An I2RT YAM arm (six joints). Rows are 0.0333 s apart.
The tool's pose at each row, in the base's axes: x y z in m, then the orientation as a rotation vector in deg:
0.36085, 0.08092, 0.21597, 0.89, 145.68, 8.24
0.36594, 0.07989, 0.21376, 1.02, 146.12, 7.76
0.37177, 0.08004, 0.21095, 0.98, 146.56, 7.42
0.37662, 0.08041, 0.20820, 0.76, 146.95, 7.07
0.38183, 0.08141, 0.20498, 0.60, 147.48, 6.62
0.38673, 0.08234, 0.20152, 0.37, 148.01, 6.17
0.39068, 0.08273, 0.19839, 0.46, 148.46, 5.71
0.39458, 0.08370, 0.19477, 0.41, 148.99, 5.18
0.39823, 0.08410, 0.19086, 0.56, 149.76, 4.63
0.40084, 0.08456, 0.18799, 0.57, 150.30, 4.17
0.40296, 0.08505, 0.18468, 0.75, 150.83, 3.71
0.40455, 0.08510, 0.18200, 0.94, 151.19, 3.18
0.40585, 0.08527, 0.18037, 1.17, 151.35, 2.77
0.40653, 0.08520, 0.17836, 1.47, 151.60, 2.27
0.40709, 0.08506, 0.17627, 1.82, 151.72, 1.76
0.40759, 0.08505, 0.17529, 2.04, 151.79, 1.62
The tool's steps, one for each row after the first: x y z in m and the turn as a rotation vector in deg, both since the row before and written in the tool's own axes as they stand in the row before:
-0.00302, -0.00136, 0.00457, 0.39, 0.41, 0.00
-0.00329, -0.00023, 0.00557, 0.25, 0.42, -0.09
-0.00254, 0.00003, 0.00498, 0.22, 0.38, -0.22
-0.00260, 0.00062, 0.00560, 0.31, 0.52, -0.19
-0.00226, 0.00055, 0.00561, 0.29, 0.52, -0.24
-0.00169, 0.00008, 0.00476, 0.36, 0.43, -0.02
-0.00142, 0.00065, 0.00518, 0.38, 0.51, -0.13
-0.00111, 0.00009, 0.00525, 0.44, 0.75, 0.02
-0.00081, 0.00027, 0.00381, 0.34, 0.53, -0.07
-0.00020, 0.00030, 0.00395, 0.37, 0.52, 0.05
-0.00008, -0.00008, 0.00311, 0.42, 0.35, 0.04
-0.00035, 0.00010, 0.00206, 0.34, 0.15, 0.09
0.00036, -0.00014, 0.00209, 0.41, 0.24, 0.12
0.00050, -0.00020, 0.00210, 0.43, 0.11, 0.16
0.00002, -0.00003, 0.00110, 0.14, 0.07, 0.13

